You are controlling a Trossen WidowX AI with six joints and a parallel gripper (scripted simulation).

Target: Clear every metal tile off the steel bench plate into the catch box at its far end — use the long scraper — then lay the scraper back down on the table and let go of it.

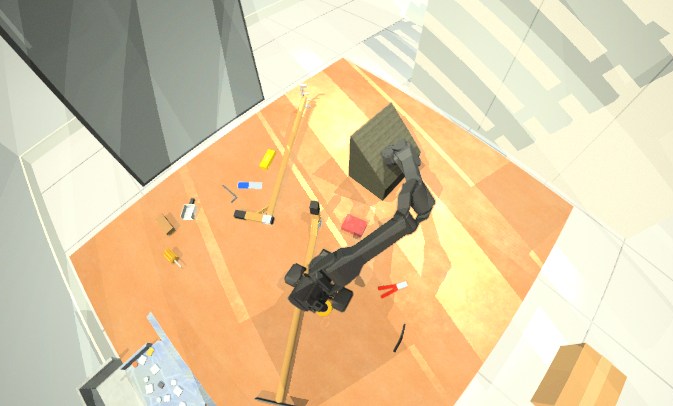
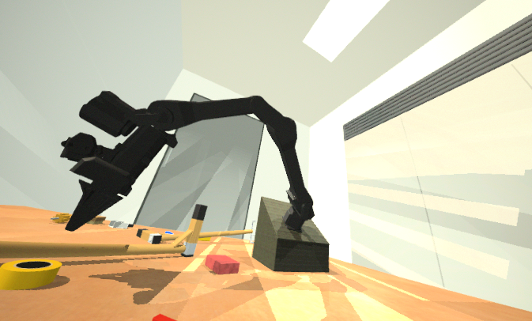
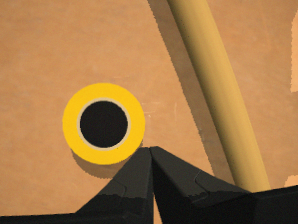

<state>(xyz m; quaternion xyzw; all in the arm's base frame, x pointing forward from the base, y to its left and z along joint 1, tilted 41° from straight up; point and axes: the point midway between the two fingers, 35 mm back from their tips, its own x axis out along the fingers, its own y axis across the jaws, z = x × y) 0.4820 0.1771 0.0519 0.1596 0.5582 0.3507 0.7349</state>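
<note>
Now: the long scraper 50 mm ahead of my gripper tip and 30 mm to the right of it. Also, from my gripper tip: red clip: 210 mm behind, 130 mm to the left, 60 mm below; yellow tape roll: 30 mm to the left, 50 mm below; black strip: 100 mm behind, 250 mm to the left, 50 mm below.
</note>
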